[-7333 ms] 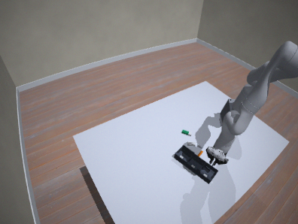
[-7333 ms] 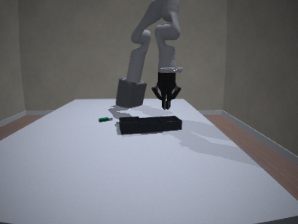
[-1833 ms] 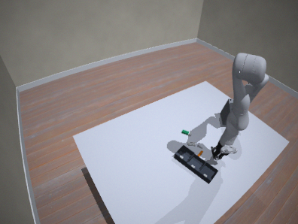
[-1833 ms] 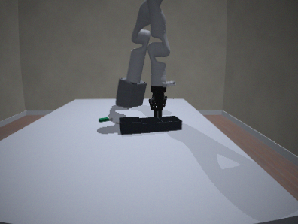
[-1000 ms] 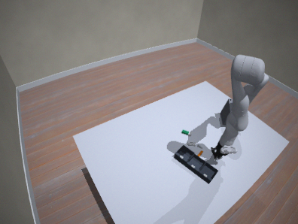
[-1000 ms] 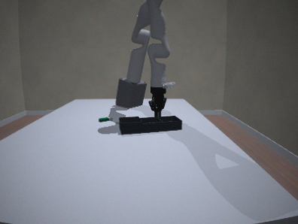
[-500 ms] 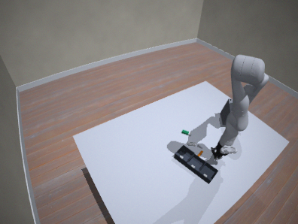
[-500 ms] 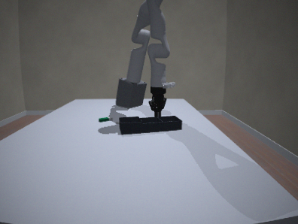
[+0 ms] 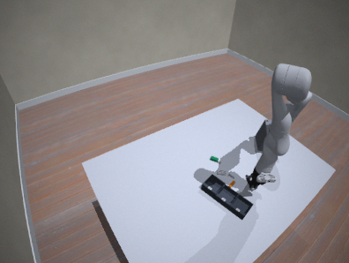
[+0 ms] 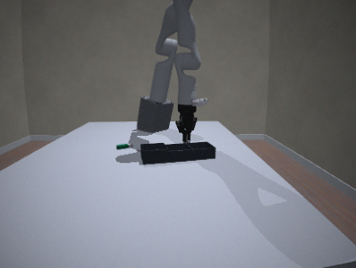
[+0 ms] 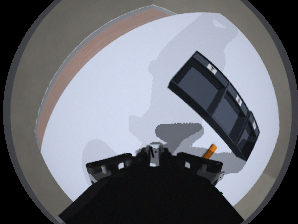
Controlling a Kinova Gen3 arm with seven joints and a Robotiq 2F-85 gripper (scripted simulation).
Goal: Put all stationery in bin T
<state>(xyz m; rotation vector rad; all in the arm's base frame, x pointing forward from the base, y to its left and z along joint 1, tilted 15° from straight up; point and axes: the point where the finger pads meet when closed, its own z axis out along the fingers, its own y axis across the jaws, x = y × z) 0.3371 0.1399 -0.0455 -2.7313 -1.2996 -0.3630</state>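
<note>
Now: the small green object 2 cm ahead of my hand, 25 cm to the right of it and 3 cm below it. Round my hand: tiny pale thing 1 cm below; then small orange thing 7 cm ahead, 8 cm to the right, 3 cm below; then thin grey stick 3 cm ahead, 13 cm to the right, 3 cm below.
</note>
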